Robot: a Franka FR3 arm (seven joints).
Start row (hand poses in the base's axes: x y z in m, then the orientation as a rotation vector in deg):
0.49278 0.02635 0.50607 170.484 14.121 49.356
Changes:
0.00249 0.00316 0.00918 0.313 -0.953 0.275
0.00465 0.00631 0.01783 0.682 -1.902 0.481
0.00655 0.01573 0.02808 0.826 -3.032 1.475
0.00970 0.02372 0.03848 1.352 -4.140 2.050
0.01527 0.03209 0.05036 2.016 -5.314 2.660
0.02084 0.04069 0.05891 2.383 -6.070 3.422
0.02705 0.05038 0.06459 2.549 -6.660 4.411
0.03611 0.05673 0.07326 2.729 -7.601 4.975
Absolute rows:
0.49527 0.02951 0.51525 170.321 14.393 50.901
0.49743 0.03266 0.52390 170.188 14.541 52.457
0.49933 0.04208 0.53415 169.833 15.956 54.270
0.50248 0.05007 0.54455 169.763 16.605 56.163
0.50805 0.05844 0.55643 -169.207 -17.203 -58.031
0.51362 0.06704 0.56498 -168.228 -18.108 -59.037
0.51983 0.07673 0.57066 -167.393 -19.449 -59.807
0.52889 0.08308 0.57933 -166.561 -20.147 -61.123

